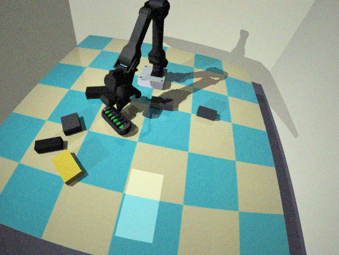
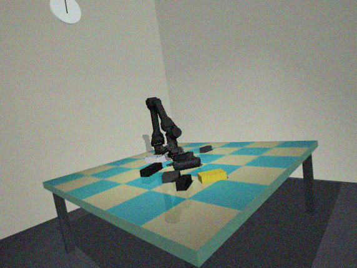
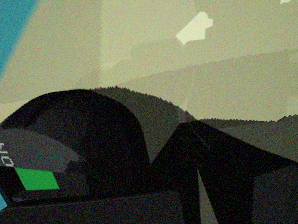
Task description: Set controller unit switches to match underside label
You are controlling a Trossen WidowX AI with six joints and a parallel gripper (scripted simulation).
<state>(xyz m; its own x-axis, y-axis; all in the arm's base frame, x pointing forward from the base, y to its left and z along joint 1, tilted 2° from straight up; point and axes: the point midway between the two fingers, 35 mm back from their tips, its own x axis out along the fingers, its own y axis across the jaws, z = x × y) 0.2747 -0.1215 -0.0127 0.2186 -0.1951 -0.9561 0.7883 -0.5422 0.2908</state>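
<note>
The long dark block is 9 cm behind my gripper tip, 12 cm to the right of it and 1 cm above it. Round my gripper tip: yellow block: 32 cm ahead, 10 cm to the right, 1 cm above.
</note>
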